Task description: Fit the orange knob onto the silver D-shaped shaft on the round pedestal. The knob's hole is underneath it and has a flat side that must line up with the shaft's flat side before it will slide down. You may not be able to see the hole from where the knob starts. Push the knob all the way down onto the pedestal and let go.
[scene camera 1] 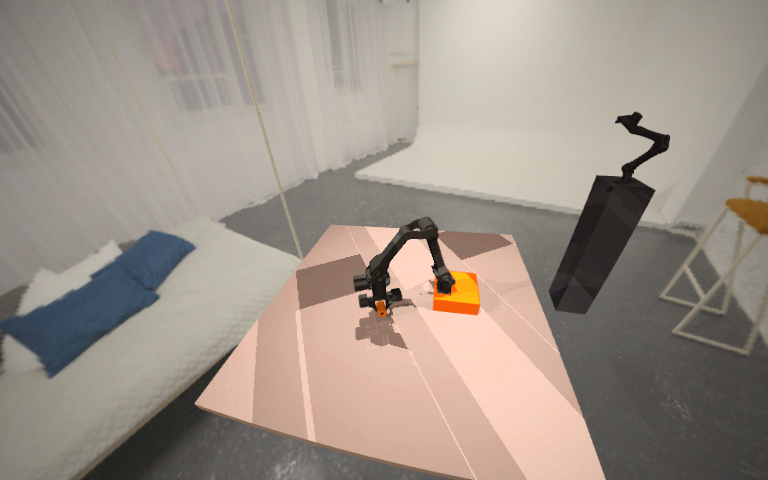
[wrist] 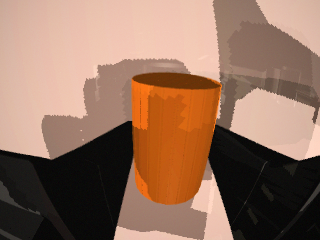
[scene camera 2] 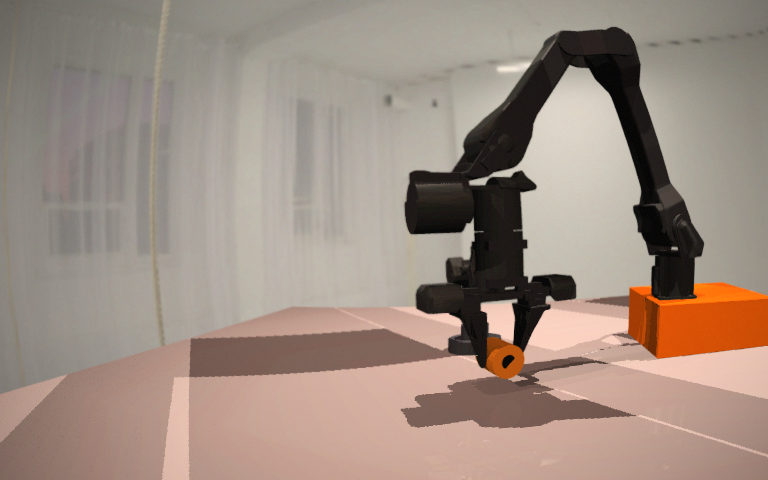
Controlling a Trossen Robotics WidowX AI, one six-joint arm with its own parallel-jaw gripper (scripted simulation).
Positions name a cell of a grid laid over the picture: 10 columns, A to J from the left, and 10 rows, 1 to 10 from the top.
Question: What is the gripper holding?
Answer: An orange knob.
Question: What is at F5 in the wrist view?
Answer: An orange knob.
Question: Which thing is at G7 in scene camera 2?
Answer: The gripper.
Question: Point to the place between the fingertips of the gripper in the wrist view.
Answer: F6
